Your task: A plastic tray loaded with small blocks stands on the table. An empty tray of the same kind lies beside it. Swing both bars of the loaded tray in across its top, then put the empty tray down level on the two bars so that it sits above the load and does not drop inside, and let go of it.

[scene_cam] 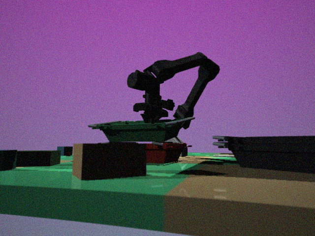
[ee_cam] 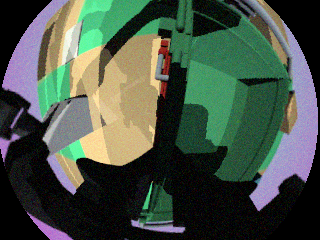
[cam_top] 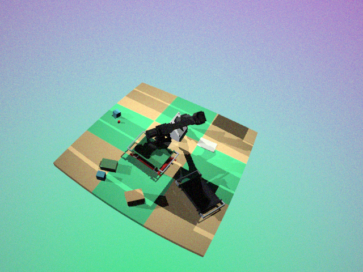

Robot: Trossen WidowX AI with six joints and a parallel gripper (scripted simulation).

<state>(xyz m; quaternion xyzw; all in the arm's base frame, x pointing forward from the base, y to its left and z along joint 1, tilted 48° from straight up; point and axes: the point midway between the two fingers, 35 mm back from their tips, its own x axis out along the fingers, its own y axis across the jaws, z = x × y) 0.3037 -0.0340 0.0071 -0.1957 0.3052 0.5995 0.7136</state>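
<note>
Now: the green tray 7 cm ahead of my gripper tip, 1 cm to the right of it and 2 cm above it. Round my gripper tip: brown box: 41 cm ahead, 2 cm to the left, 7 cm below; then flat green block: 27 cm ahead, 27 cm to the right, 8 cm below; then white flat plate: 30 cm behind, 30 cm to the left, 10 cm below.
</note>
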